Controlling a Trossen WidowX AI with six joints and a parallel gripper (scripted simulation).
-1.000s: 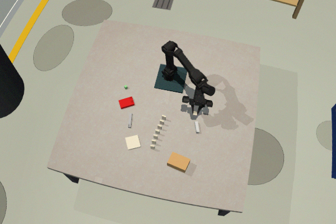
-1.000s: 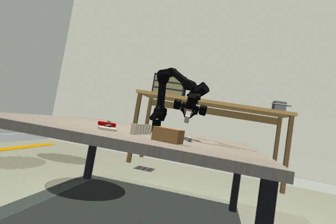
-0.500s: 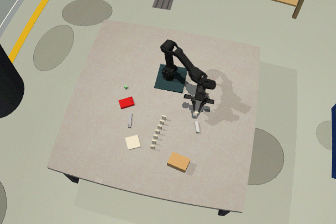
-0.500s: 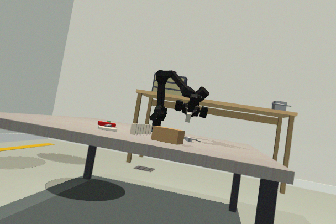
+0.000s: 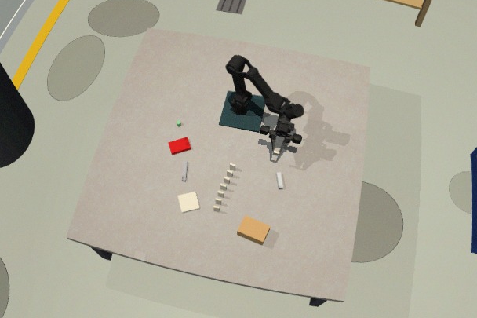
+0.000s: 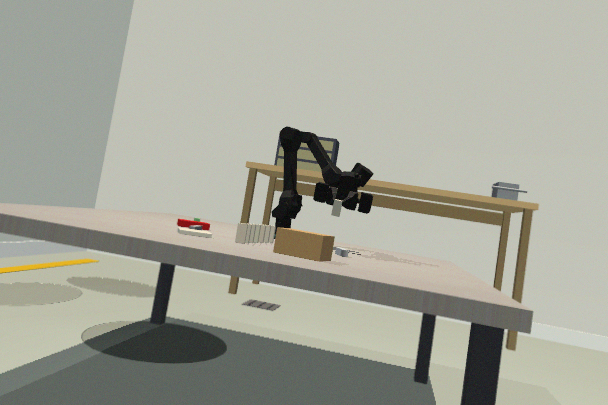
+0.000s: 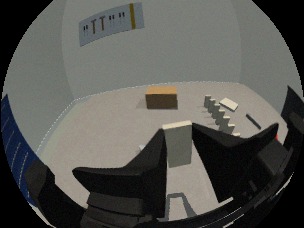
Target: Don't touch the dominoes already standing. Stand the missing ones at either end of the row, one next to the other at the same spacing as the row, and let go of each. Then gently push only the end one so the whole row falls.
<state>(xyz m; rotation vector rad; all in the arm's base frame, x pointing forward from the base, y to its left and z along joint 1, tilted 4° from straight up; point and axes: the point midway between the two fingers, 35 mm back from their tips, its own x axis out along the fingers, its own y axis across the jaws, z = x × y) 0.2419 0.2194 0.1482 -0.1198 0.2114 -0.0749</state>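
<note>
Now: gripper tip 6 cm short of the white bar, 4 cm to the right of it and 14 cm above it. Round my gripper tip: red block 2 cm behind, 45 cm to the right, 14 cm below; tan box 33 cm ahead, 4 cm to the right, 12 cm below; cream flat tile 24 cm ahead, 35 cm to the right, 15 cm below.
</note>
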